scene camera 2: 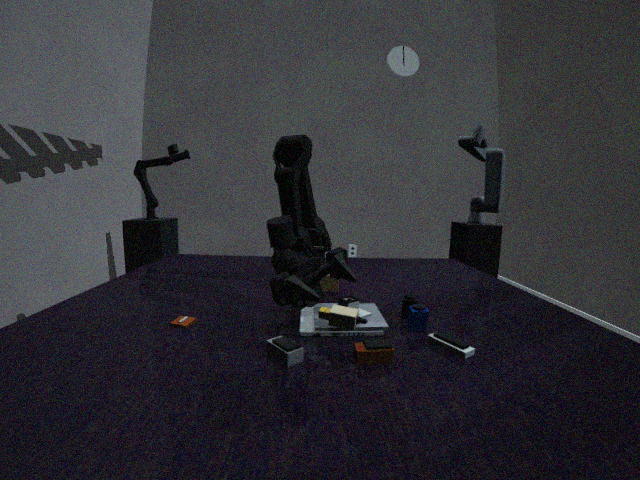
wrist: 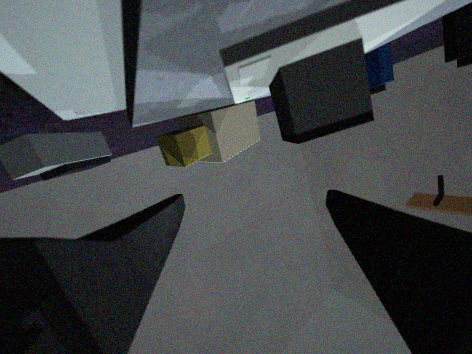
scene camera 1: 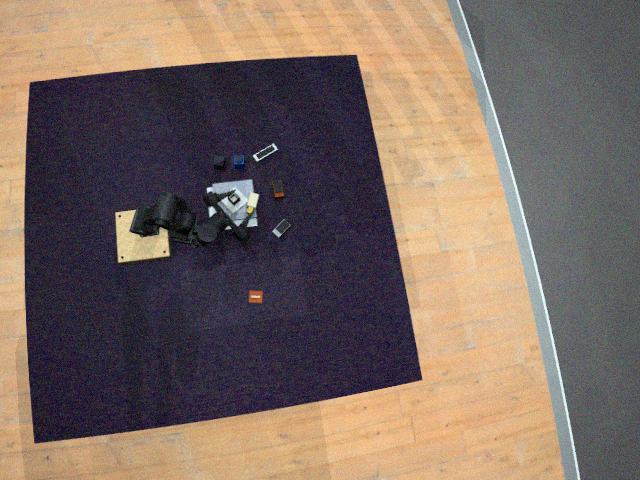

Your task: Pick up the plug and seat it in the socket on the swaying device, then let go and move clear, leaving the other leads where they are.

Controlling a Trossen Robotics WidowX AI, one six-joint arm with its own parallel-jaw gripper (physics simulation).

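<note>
The plug, a cream block with a yellow end, is outside the socket, at the device side away from the arm base. Whether it rests on the device is unclear. The socket, a dark-topped block on a pale plate, stands on the device, a grey slab over a white base. My gripper is open above the device, with a wide gap between its fingers and the plug beyond the fingertips in the wrist view.
Around the device stand a black block, a blue block, a white-rimmed strip, an orange-brown block and a grey block. An orange tile lies farther off.
</note>
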